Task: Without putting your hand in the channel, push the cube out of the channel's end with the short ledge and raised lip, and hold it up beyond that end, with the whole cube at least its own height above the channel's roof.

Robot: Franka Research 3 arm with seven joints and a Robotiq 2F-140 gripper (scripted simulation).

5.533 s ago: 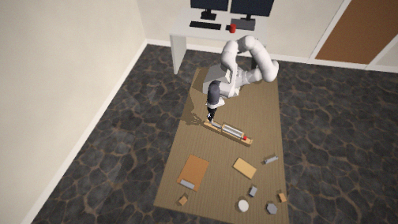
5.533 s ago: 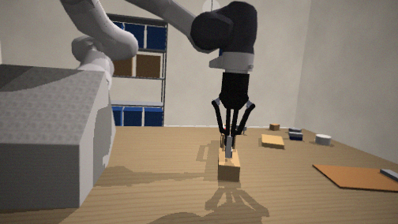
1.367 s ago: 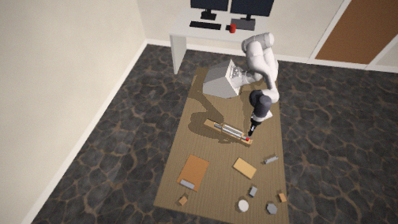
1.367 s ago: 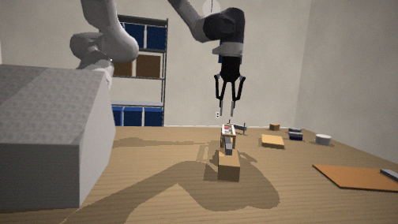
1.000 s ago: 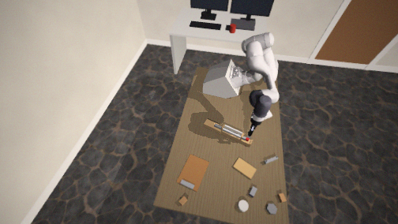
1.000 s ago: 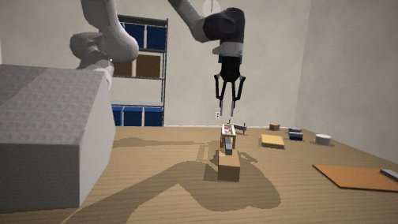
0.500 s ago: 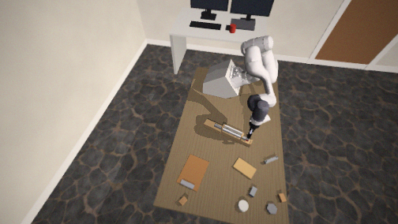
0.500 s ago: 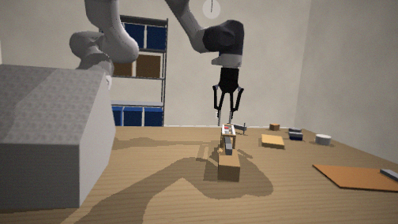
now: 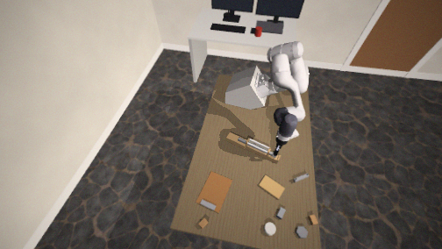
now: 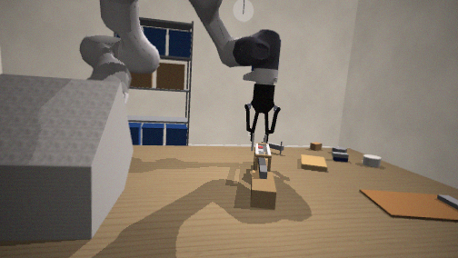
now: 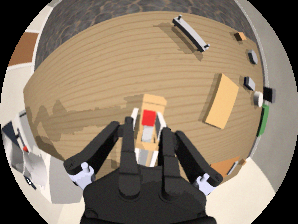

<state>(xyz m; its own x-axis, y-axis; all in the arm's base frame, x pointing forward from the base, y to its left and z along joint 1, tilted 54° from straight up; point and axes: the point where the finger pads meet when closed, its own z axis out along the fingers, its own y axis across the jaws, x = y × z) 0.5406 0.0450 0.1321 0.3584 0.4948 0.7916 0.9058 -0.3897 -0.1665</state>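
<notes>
My gripper is now 3 cm above the red cube. Also, from my hand: wooden channel: 4 cm behind, 13 cm to the right, 3 cm below; then tan board: 23 cm ahead, 2 cm to the right, 8 cm below; then white disc: 49 cm ahead, 4 cm to the right, 7 cm below.
</notes>
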